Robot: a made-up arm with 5 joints.
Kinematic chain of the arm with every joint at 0, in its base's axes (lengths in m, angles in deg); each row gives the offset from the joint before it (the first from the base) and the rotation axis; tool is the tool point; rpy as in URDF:
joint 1: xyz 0 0 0.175 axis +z
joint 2: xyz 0 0 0 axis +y
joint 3: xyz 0.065 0 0.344 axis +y
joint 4: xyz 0.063 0 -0.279 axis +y
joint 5: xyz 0.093 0 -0.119 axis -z
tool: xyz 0 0 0 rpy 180 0 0
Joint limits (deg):
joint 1: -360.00..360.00
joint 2: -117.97..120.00
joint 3: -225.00..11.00
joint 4: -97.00..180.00
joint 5: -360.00..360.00
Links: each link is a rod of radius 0.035 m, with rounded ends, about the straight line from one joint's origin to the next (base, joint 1, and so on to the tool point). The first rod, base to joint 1, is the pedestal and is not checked.
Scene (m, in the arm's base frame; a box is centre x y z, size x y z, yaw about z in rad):
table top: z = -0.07
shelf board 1: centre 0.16 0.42 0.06 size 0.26 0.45 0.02 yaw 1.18
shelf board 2: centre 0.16 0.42 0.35 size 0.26 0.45 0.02 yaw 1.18
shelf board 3: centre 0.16 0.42 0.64 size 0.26 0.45 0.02 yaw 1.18
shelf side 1: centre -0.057 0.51 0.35 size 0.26 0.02 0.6 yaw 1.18
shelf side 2: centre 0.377 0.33 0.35 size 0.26 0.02 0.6 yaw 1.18
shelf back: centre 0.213 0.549 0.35 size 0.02 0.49 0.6 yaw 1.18
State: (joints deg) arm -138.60 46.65 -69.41 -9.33 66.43
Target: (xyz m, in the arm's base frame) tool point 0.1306 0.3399 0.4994
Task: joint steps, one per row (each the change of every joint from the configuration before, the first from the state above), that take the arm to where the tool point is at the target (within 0.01 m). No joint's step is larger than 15 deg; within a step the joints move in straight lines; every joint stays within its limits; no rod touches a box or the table.
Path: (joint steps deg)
1: -14.42 -10.55 5.88 -1.83 -1.12
2: -14.43 -10.55 5.88 -1.83 -1.12
3: -14.42 -10.55 5.88 -1.84 -1.12
4: -14.42 -10.55 5.89 -1.83 -1.11
5: -14.43 -10.55 5.88 -1.83 -1.12
6: -13.24 -5.83 2.78 -0.63 0.93
7: -13.24 -5.84 2.78 -0.63 0.93
8: -13.25 -5.84 2.78 -0.63 0.93
9: -13.24 -5.84 2.77 -0.62 0.94
10: -13.24 -5.83 2.78 -0.63 0.93
11: -13.25 -5.84 2.78 -0.63 0.93
12: -0.42 11.69 -8.95 1.48 0.00
13: -0.42 11.70 -8.95 1.48 0.00

